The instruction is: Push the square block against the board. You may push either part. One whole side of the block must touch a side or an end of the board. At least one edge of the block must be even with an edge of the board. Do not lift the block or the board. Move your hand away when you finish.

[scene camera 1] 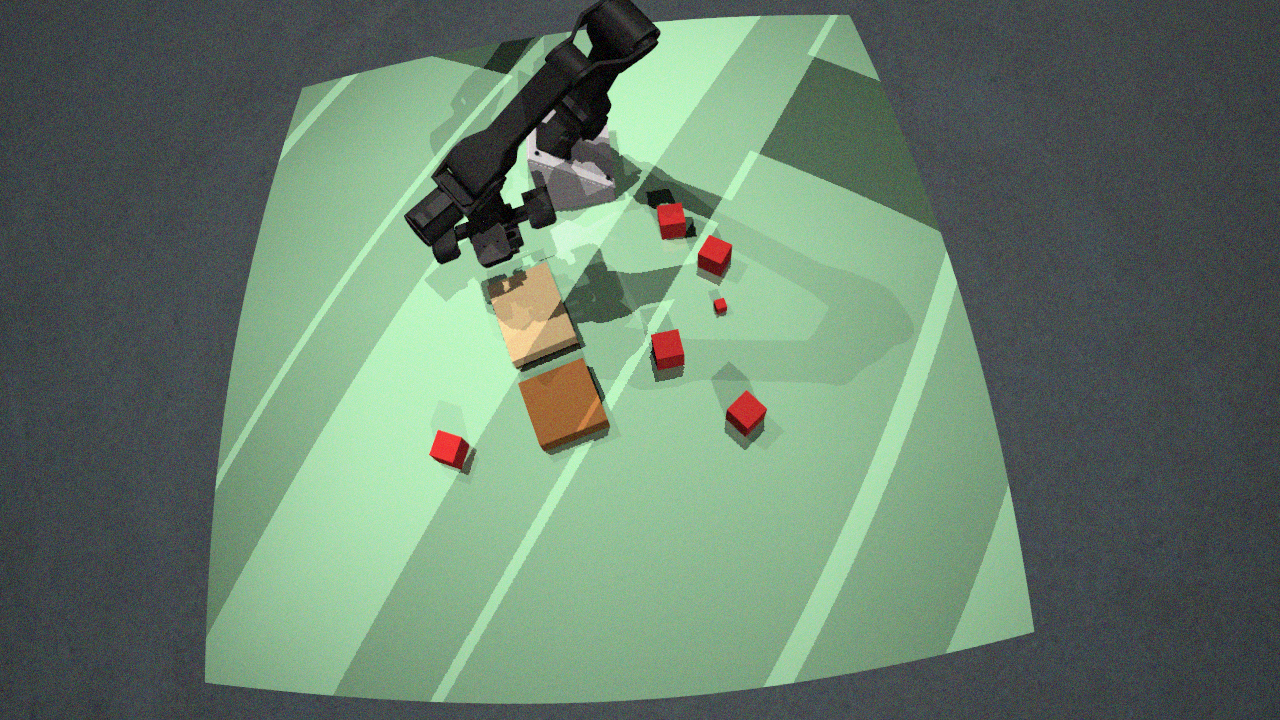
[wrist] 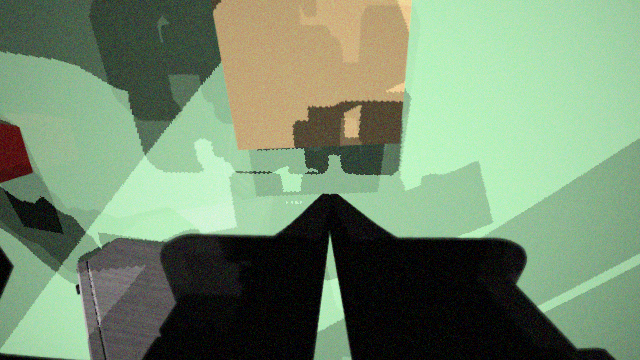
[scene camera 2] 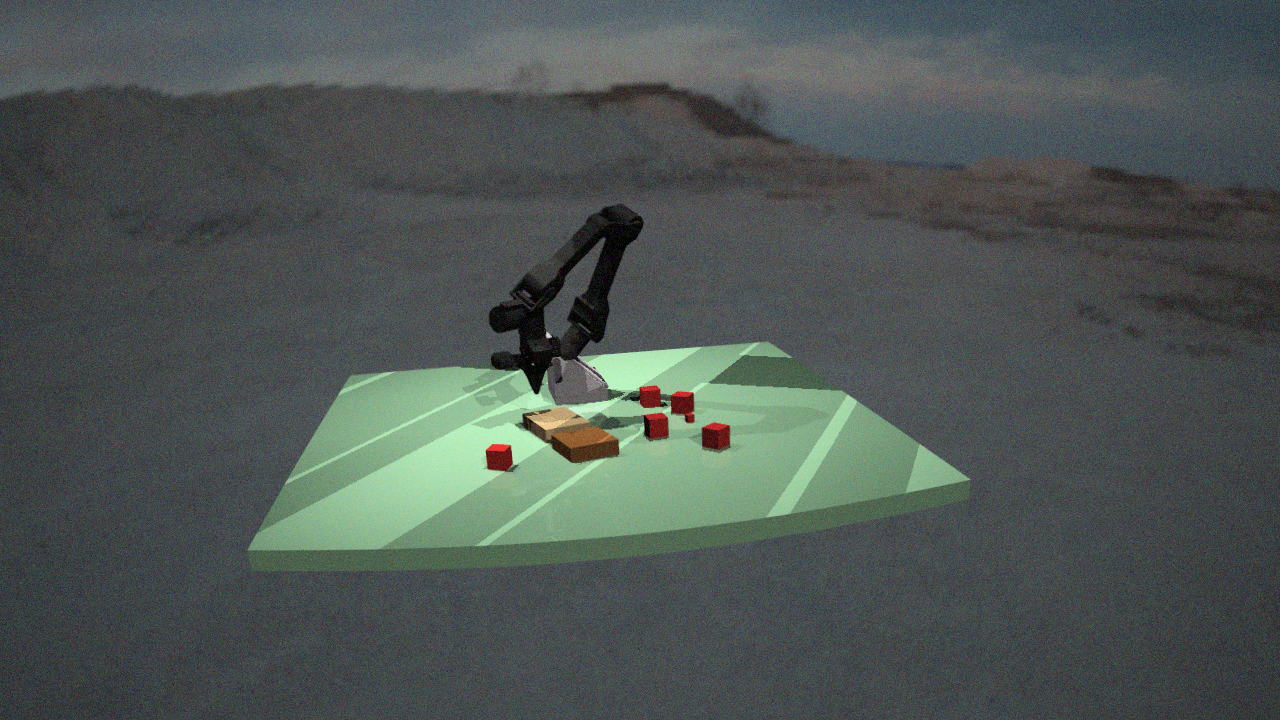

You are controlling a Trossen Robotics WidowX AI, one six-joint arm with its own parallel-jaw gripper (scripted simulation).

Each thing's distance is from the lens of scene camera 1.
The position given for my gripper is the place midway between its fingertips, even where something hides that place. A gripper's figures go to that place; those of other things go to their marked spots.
my gripper [scene camera 1: 504, 254]: 1.07 m
tan board [scene camera 1: 535, 325]: 1.03 m
square block [scene camera 1: 563, 405]: 0.97 m
